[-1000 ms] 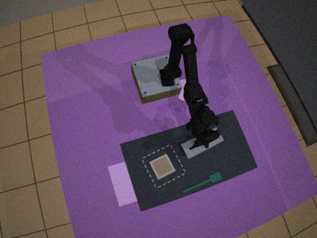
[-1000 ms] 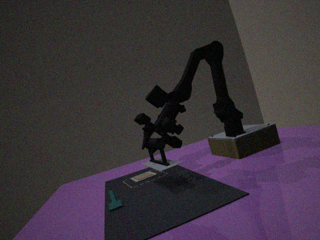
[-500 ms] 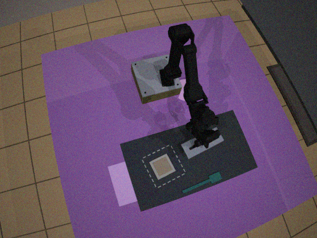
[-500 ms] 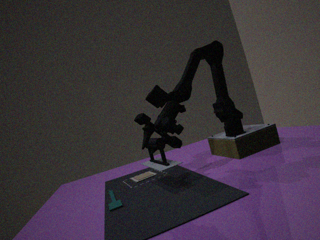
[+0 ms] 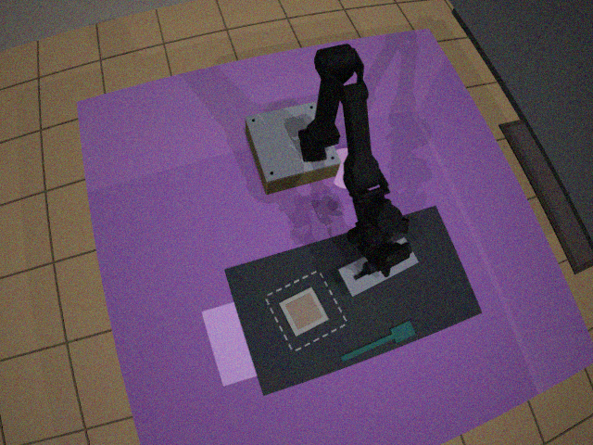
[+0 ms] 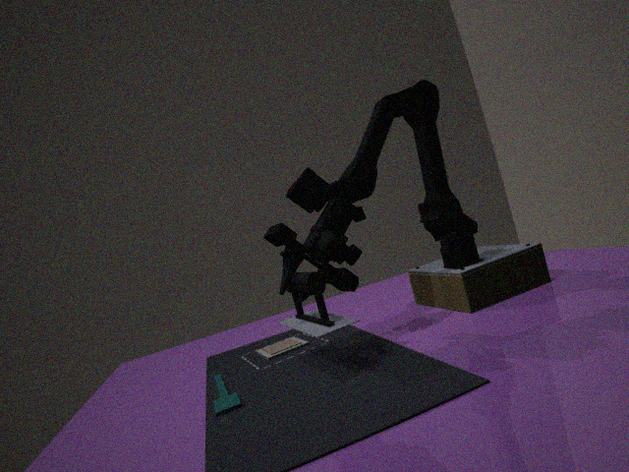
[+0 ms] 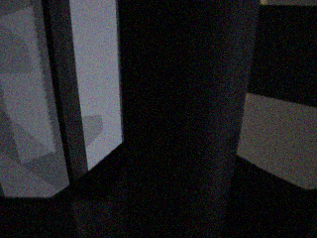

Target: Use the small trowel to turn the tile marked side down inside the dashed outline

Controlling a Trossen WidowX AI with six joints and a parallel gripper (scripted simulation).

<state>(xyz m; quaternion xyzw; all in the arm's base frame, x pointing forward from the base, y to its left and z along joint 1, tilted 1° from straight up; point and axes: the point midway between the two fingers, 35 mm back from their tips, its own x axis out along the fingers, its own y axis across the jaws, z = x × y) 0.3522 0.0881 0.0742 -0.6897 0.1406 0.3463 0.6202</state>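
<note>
Now: gripper tip 150 mm above the dark mat, 40 mm to the left of it and 20 mm short of it. The rest, counted from my gripper tip: teal t-shaped tool (150 mm ahead, 120 mm below, 10 mm to the left); then tile (190 mm to the right, 120 mm below, 40 mm ahead).
</note>
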